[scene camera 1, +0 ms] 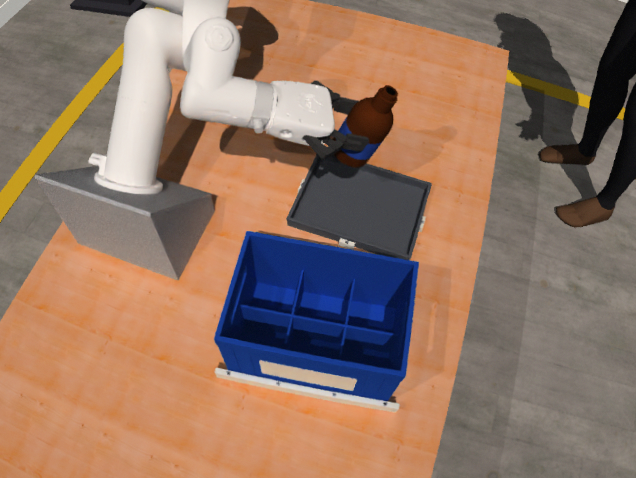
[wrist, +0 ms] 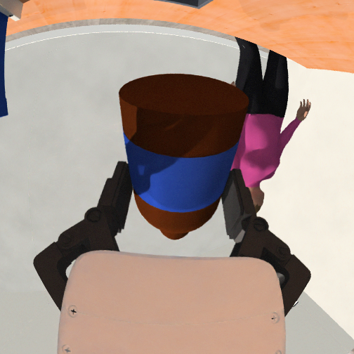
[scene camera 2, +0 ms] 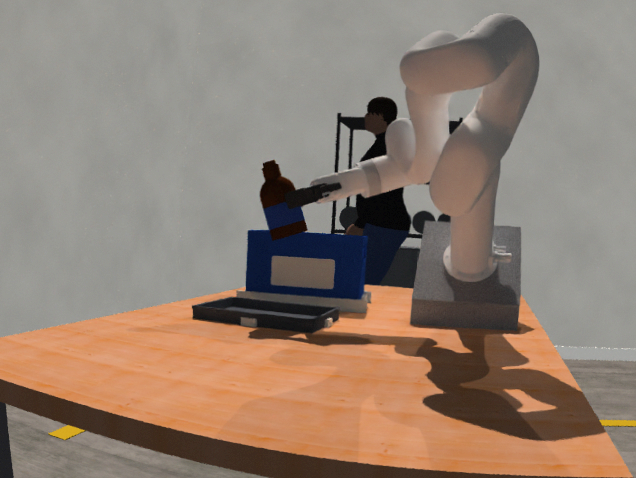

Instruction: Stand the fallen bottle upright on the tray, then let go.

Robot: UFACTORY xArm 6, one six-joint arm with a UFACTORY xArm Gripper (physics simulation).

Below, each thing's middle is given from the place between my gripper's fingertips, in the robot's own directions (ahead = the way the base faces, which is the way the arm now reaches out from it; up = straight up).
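Labels:
Brown bottle (scene camera 1: 372, 117): my hand 1 cm short of it. Pale strip (scene camera 1: 248, 379): 22 cm below my hand, 39 cm to the right, 3 cm ahead.

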